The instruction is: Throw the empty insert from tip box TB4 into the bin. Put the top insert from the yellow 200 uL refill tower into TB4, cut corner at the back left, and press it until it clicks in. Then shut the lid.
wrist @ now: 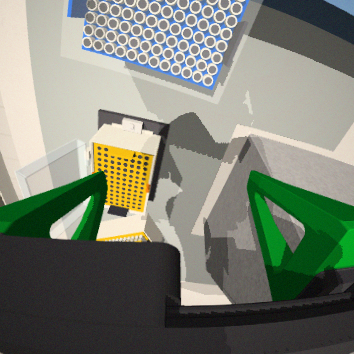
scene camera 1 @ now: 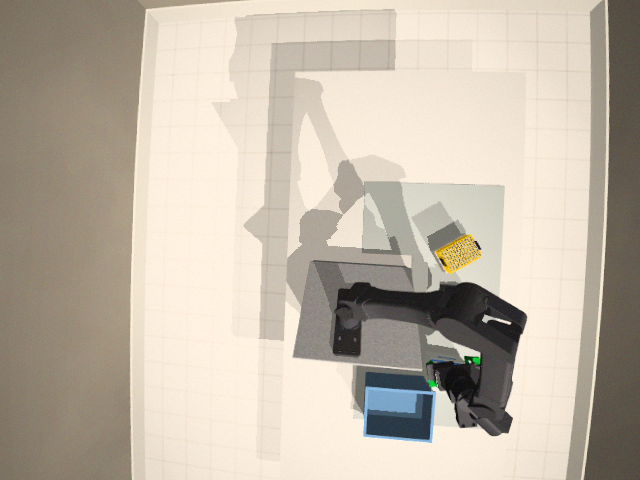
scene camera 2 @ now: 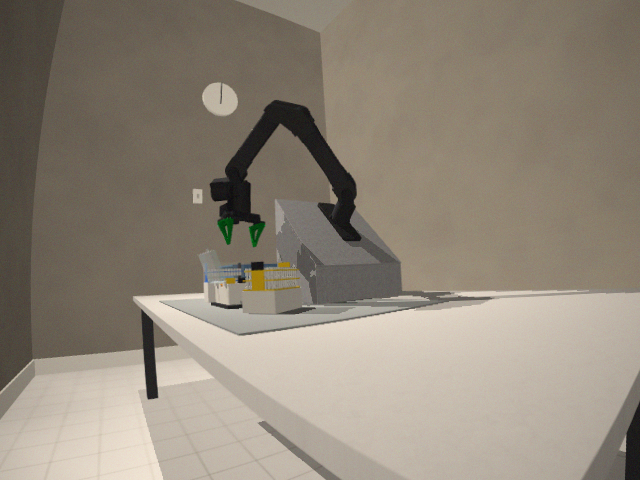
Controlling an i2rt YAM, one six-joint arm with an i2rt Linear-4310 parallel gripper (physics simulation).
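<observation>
Tip box TB4 is a white box with its clear lid swung open to the left in the wrist view. The yellow empty insert sits in it, its holes bare. The yellow 200 uL refill tower, filled with tips, stands beyond TB4; an edge of it shows low in the wrist view. The blue bin stands at the bottom in the first scene view, left of the gripper. My gripper is open and empty, high above the mat. The arm hides TB4 in the first scene view.
A blue rack of tips stands at the top of the wrist view, near the bin. The grey sloped arm base stands beside the pale mat. The table edge runs past the mat's outer side.
</observation>
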